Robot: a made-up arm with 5 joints.
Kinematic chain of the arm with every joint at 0, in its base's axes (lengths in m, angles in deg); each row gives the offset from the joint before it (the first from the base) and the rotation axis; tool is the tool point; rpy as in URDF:
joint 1: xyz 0.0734 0 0.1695 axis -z
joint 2: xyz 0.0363 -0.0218 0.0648 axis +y
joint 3: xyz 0.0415 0 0.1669 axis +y
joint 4: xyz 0.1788 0 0.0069 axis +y
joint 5: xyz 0.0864 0.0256 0 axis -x
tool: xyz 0 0 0 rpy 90 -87.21 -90
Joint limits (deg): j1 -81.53..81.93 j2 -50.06..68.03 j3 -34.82..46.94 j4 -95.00..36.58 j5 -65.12..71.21
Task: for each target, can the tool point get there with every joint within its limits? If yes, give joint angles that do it. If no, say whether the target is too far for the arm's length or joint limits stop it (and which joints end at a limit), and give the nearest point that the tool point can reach.
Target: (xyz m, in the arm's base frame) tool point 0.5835 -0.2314 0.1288
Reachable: no: too far | nearest point 0.4789 -0.1840 0.1519 | short by 0.117 m
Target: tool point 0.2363 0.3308 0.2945
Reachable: yes | joints -63.19 15.38 2.58 10.47 6.75
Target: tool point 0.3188 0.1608 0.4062
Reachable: yes | joints -32.49 -14.98 25.04 -26.42 56.89
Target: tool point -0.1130 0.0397 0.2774
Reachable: no: joint limits stop it (at a limit: joint 1, joint 2, joint 3, joint 4) | nearest point 0.0969 0.1838 0.3423 | short by 0.263 m
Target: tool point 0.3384 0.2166 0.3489
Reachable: yes | joints -38.63 2.10 16.18 -17.50 -47.24
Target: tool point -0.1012 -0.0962 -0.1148
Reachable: no: joint limits stop it (at a limit: joint 1, joint 2) | nearest point 0.0934 -0.1141 0.0089 | short by 0.231 m
